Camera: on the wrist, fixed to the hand. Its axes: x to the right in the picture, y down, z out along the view.
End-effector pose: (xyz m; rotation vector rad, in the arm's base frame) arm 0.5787 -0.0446 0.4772 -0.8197 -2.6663 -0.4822
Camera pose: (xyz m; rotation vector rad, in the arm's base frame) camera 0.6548 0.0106 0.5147 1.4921 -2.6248 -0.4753
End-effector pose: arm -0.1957 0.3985 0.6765 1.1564 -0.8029 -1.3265
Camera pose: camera -0.1444 0.4100 0.7630 -1.9985 -0.2620 2.2953
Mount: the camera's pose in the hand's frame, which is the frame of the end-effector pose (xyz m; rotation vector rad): -0.0191 0.0959 -0.0260 0.1955 0.0745 -1.6006
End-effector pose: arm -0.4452 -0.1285 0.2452 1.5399 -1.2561 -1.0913
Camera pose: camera -0.4462 -0.1207 0.3461 -2.5376 -0.2109 1.6392
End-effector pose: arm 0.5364 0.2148 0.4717 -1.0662 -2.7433 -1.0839
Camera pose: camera 0.6023 0.2385 0.5447 -1.1348 2.4733 0.4945
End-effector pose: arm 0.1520 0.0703 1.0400 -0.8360 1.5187 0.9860
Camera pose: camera 0.0583 0.0856 1.0749 -1.4983 0.5487 -0.3794
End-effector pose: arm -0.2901 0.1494 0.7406 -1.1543 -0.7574 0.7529
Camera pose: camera -0.2907 0.1425 0.6397 -0.1393 -1.1949 -0.5583
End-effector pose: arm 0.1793 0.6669 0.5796 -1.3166 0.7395 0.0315
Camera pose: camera 0.1118 0.6787 0.5052 -1.3945 -0.4023 -1.3249
